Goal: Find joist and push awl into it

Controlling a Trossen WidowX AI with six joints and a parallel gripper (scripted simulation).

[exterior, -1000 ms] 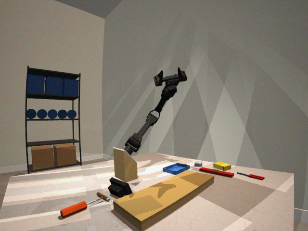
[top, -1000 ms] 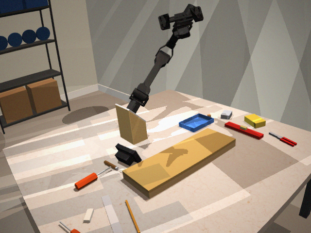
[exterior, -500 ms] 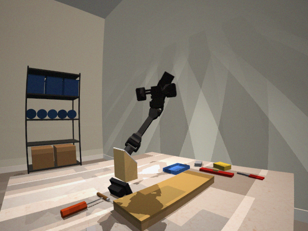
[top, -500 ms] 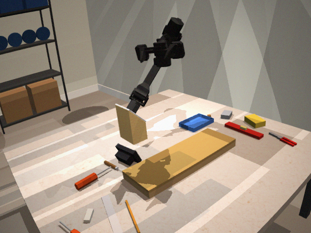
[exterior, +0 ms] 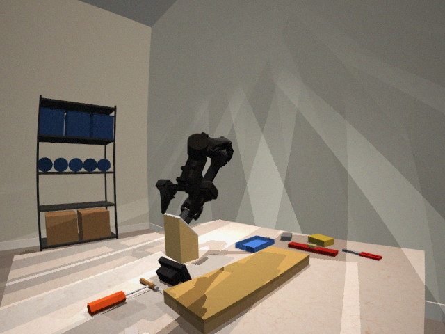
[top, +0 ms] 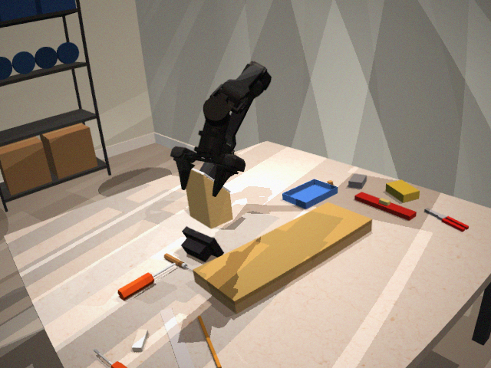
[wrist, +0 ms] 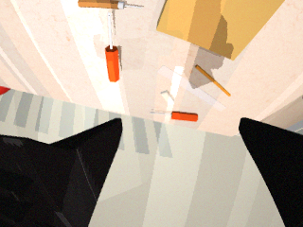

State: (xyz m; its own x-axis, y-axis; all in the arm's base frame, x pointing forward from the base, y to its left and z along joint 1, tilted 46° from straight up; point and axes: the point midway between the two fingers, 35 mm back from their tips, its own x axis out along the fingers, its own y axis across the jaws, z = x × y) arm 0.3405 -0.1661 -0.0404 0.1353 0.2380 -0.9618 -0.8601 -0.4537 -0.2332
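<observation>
Right now my gripper tip is 230 mm above the stud finder, 110 mm past it and 20 mm to the right of it. From my gripper tip the other things lie so: pencil (250 mm below, 210 mm ahead, 110 mm to the right); then ruler (250 mm below, 200 mm ahead, 180 mm to the right); then awl (240 mm below, 100 mm behind, 40 mm to the right).
</observation>
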